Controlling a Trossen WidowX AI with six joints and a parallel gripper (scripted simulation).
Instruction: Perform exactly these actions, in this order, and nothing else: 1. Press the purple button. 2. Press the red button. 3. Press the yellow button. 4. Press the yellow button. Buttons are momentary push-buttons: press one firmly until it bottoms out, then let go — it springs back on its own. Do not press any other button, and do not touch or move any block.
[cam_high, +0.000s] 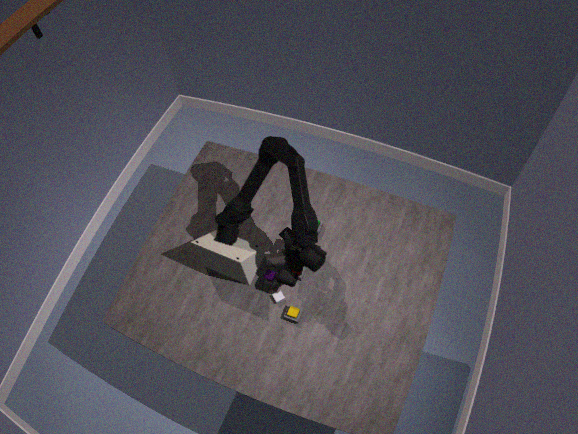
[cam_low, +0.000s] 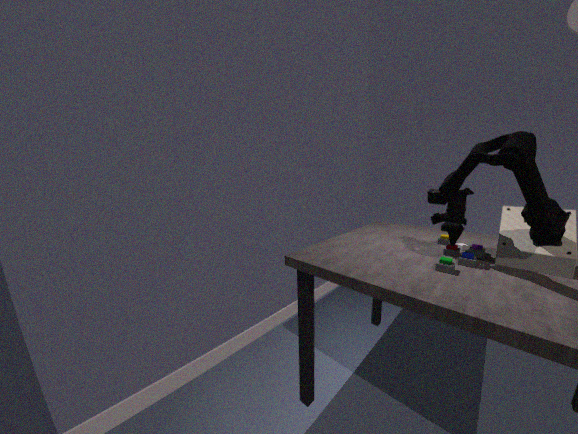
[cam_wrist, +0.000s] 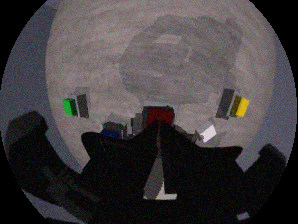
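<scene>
Right now the red button is 10 mm below my gripper tip. Also, from my gripper tip: purple button (80 mm behind, 50 mm to the right, 10 mm below); white block (110 mm to the right, 40 mm behind, 30 mm below); blue button (90 mm to the left, 50 mm behind, 10 mm below).
</scene>
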